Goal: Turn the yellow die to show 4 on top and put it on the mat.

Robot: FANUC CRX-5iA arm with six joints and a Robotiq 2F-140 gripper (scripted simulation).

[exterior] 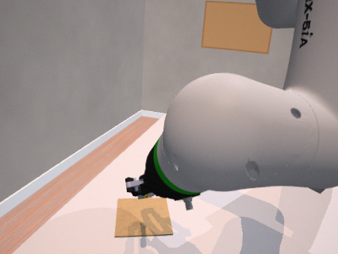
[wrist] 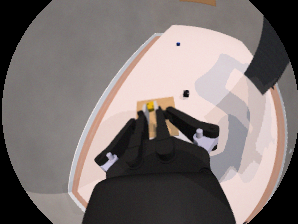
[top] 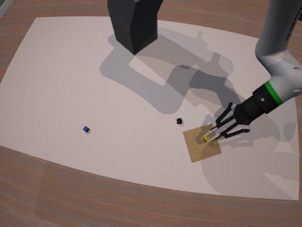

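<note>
The brown mat lies 10 cm below my hand, 2 cm to the right of it and 2 cm ahead of it. Also, from my hand: black die: 14 cm to the right, 9 cm below, 5 cm behind; blue die: 53 cm to the right, 9 cm below, 9 cm ahead; yellow die: 2 cm to the right, 2 cm below, 2 cm ahead.
</note>
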